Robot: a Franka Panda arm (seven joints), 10 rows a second.
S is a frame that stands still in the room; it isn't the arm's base.
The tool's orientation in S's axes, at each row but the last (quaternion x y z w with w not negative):
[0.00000 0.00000 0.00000 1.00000]
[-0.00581 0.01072 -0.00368 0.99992]
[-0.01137 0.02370 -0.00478 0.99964]
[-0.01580 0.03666 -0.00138 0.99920]
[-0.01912 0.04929 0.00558 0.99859]
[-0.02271 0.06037 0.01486 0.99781]
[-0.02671 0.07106 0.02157 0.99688]
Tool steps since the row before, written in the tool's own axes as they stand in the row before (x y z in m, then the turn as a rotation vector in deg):
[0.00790 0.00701 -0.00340 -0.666 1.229 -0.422]
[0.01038 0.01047 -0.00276 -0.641 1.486 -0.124]
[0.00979 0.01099 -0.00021 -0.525 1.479 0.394]
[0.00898 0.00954 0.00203 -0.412 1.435 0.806]
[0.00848 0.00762 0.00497 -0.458 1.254 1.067]
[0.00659 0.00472 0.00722 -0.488 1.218 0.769]
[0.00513 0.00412 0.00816 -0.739 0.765 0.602]
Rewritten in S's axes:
[0.00790 0.00701 -0.00340 -0.666 1.229 -0.422]
[0.01039 0.01036 -0.00310 -0.633 1.489 -0.128]
[0.00987 0.01088 -0.00092 -0.492 1.493 0.384]
[0.00912 0.00956 0.00106 -0.350 1.461 0.788]
[0.00883 0.00788 0.00382 -0.367 1.290 1.059]
[0.00725 0.00523 0.00616 -0.432 1.239 0.769]
[0.00603 0.00477 0.00713 -0.682 0.768 0.662]

